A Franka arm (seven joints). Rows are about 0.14 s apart.
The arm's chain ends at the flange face. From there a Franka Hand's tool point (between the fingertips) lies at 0.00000 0.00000 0.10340 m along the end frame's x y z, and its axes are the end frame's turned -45 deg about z.
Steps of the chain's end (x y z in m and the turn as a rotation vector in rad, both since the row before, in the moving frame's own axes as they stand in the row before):
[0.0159, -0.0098, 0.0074, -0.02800, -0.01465, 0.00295]
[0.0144, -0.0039, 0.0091, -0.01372, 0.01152, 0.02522]
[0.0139, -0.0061, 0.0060, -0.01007, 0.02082, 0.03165]
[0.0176, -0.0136, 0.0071, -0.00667, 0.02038, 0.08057]
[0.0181, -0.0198, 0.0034, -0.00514, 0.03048, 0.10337]
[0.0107, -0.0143, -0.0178, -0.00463, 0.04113, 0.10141]
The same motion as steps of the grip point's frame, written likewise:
[0.0151, 0.0053, 0.0073, -0.00944, -0.03016, 0.00295]
[0.0128, 0.0093, 0.0091, -0.01785, -0.00156, 0.02522]
[0.0149, 0.0078, 0.0060, -0.02184, 0.00760, 0.03165]
[0.0230, 0.0048, 0.0071, -0.01913, 0.00969, 0.08057]
[0.0285, 0.0015, 0.0034, -0.02519, 0.01792, 0.10337]
[0.0202, 0.0009, -0.0179, -0.03236, 0.02581, 0.10141]

